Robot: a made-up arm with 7 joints. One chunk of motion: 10 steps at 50 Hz.
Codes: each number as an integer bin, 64 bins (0 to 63) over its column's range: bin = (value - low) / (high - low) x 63, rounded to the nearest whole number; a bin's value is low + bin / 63 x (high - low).
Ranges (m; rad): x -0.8..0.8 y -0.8..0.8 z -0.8..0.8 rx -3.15..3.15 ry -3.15..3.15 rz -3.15..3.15
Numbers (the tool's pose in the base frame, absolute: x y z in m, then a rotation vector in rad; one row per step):
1: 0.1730 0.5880 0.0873 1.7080 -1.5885 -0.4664
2: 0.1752 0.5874 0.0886 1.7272 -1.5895 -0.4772
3: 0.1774 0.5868 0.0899 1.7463 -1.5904 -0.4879
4: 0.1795 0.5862 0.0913 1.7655 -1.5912 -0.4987
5: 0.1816 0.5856 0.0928 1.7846 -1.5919 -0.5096
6: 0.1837 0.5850 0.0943 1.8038 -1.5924 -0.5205
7: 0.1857 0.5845 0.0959 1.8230 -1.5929 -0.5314
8: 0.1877 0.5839 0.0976 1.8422 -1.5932 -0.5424
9: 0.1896 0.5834 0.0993 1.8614 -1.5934 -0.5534
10: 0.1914 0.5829 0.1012 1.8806 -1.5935 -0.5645
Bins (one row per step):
1: 38 55 35 49 16 27
2: 38 55 35 49 16 27
3: 38 55 35 49 16 27
4: 39 55 35 49 16 27
5: 39 55 35 49 16 26
6: 39 55 35 50 16 26
7: 39 55 35 50 16 26
8: 39 54 35 50 16 26
9: 39 54 35 50 16 26
10: 39 54 35 50 16 26

